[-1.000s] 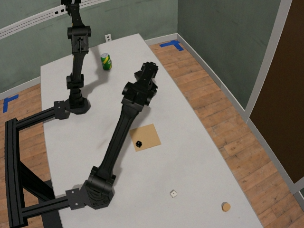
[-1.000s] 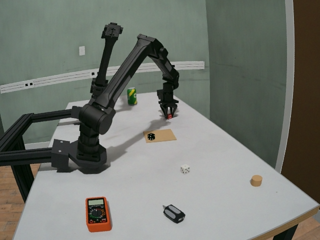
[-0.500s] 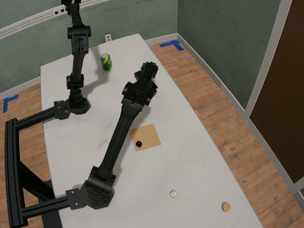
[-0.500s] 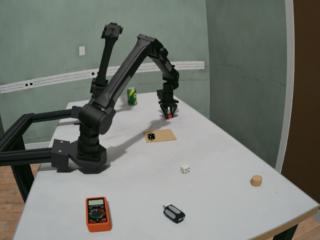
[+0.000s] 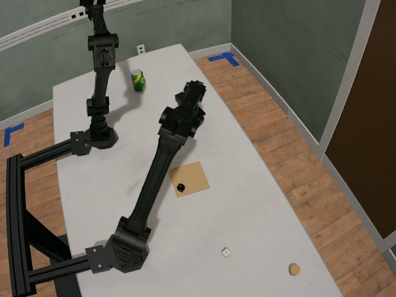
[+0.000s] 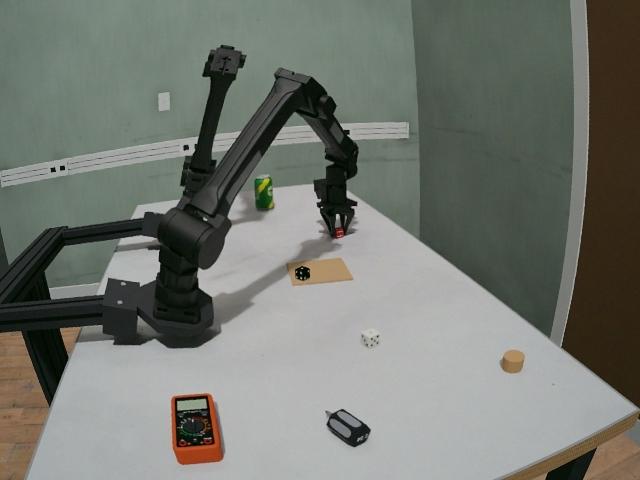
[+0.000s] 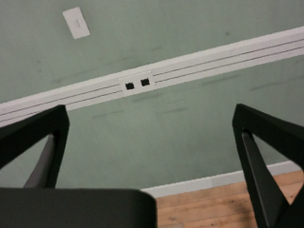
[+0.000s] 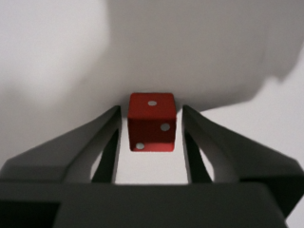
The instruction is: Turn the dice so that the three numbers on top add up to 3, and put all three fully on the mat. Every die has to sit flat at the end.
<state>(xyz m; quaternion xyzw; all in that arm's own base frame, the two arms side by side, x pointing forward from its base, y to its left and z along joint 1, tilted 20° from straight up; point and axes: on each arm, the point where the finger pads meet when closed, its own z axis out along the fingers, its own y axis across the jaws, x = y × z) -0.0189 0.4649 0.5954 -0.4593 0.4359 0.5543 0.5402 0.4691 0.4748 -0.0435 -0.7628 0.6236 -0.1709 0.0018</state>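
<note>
Now: the red die right at my right hand. The rest, counted from my right hand: black device (84 cm to the right, 20 cm behind); then tan mat (24 cm to the right, 11 cm behind, 1 cm below); then cork cylinder (78 cm to the right, 12 cm ahead).
</note>
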